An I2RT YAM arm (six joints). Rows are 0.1 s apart.
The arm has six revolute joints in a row. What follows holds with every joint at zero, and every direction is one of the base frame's. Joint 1 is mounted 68 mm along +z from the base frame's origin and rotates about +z. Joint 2 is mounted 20 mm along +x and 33.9 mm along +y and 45.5 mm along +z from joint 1 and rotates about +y. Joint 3 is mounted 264 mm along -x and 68.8 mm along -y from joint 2 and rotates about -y. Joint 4 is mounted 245 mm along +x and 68.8 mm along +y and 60 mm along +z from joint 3 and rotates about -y. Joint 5 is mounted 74 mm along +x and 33.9 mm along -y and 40.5 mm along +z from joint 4 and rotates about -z. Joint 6 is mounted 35.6 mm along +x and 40.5 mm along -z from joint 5 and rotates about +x. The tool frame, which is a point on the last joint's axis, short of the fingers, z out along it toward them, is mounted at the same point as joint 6; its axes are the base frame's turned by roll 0, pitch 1.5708 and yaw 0 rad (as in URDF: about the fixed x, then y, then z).
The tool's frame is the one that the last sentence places.
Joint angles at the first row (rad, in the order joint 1, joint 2, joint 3, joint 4, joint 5, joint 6):
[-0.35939, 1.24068, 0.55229, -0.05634, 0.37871, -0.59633]
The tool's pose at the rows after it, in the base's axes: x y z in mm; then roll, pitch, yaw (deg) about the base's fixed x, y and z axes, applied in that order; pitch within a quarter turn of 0, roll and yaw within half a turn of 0:
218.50 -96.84 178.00 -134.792 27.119 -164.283
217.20 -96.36 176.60 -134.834 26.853 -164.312
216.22 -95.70 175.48 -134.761 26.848 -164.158
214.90 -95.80 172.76 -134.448 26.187 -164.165
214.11 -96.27 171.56 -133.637 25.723 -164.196
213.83 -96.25 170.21 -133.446 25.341 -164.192
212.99 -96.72 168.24 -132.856 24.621 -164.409
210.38 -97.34 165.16 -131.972 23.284 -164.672
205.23 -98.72 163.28 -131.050 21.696 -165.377
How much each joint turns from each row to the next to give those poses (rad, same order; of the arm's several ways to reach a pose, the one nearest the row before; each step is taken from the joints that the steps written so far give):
[-0.00101, -0.00011, -0.01517, 0.01442, 0.01219, -0.01118]
[0.00021, -0.00262, -0.00667, 0.00049, 0.00180, -0.00148]
[0.00114, -0.00310, -0.00729, 0.00536, -0.00005, -0.00148]
[-0.00120, 0.00225, -0.00990, 0.00870, 0.00834, -0.00756]
[-0.00106, 0.00084, -0.00695, 0.01194, 0.01440, -0.00779]
[0.00044, 0.00298, -0.00379, 0.00473, 0.00567, -0.00377]
[-0.00101, 0.00387, -0.00661, 0.00870, 0.01542, -0.00671]
[-0.00336, 0.00043, -0.01342, 0.00974, 0.02268, -0.01469]
[-0.01022, -0.01209, -0.01514, -0.00291, 0.02549, -0.01677]

